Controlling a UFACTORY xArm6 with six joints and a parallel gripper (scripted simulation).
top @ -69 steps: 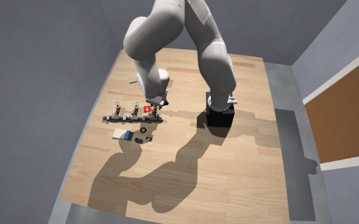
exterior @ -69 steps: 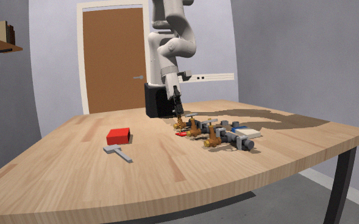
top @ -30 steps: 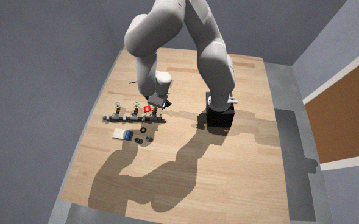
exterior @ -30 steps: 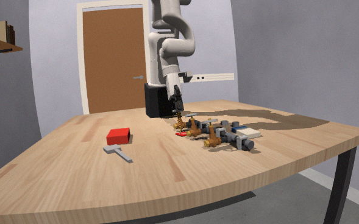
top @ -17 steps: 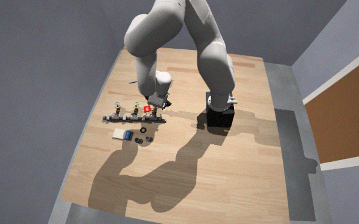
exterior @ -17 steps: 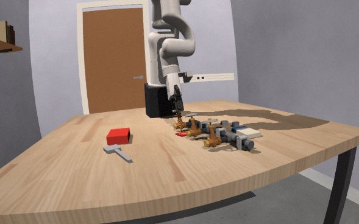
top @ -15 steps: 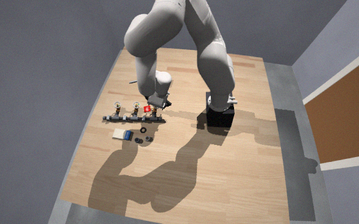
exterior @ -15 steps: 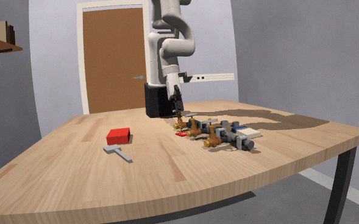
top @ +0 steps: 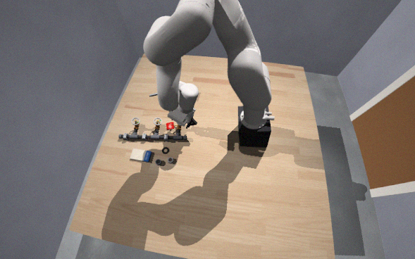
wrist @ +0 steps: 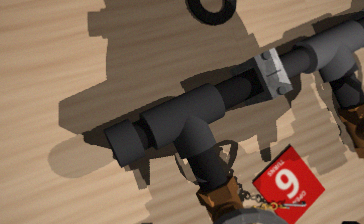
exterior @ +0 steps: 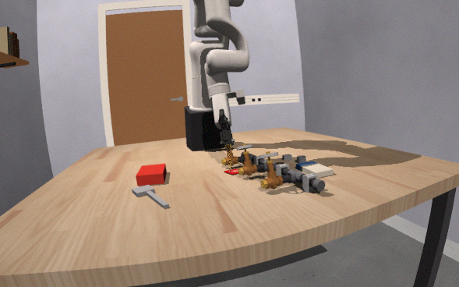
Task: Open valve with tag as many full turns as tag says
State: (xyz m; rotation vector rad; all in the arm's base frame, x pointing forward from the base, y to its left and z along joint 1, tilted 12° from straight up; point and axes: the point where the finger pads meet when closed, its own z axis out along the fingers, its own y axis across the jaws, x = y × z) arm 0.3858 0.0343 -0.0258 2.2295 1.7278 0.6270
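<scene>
The red tag lies 80 mm ahead of my hand, 10 mm to the right of it and 80 mm below it. The rest, counted from my hand: grey hammer-like tool (210 mm ahead, 240 mm to the right, 80 mm below); grey box (190 mm ahead, 210 mm to the left, 70 mm below); red box (50 mm ahead, 250 mm to the right, 70 mm below).
</scene>
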